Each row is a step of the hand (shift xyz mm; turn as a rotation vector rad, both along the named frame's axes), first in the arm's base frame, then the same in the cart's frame.
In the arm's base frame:
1: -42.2 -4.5 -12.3 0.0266 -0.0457 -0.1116
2: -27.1 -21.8 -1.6 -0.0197 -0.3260 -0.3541
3: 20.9 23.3 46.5 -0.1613 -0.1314 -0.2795
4: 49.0 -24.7 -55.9 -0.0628 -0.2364 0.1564
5: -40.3 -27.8 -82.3 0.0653 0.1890 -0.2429
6: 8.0 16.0 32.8 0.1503 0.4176 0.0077
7: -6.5 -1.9 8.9 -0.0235 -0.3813 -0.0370
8: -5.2 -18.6 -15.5 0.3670 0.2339 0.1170
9: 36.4 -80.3 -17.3 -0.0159 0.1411 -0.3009
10: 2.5 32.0 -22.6 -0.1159 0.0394 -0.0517
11: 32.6 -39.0 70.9 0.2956 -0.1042 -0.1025
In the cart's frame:
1: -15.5 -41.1 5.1 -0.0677 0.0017 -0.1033
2: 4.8 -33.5 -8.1 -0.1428 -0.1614 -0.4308
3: 31.6 30.3 35.0 -0.2004 -0.2118 -0.1908
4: -26.8 32.9 -65.8 0.2396 -0.1438 -0.0787
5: -63.2 -51.5 -50.3 -0.2892 0.1238 -0.0041
6: 21.3 15.0 26.7 -0.1748 0.3024 0.2739
7: 7.4 -6.3 5.5 0.1538 -0.1730 -0.3062
8: -4.8 -12.7 -20.7 0.0467 0.4340 0.1119
9: 31.4 1.2 -84.2 -0.3288 0.0279 -0.0427
10: -34.7 13.9 12.0 -0.0835 -0.0932 0.0446
11: 85.3 17.7 -4.6 0.0155 0.2262 -0.2394

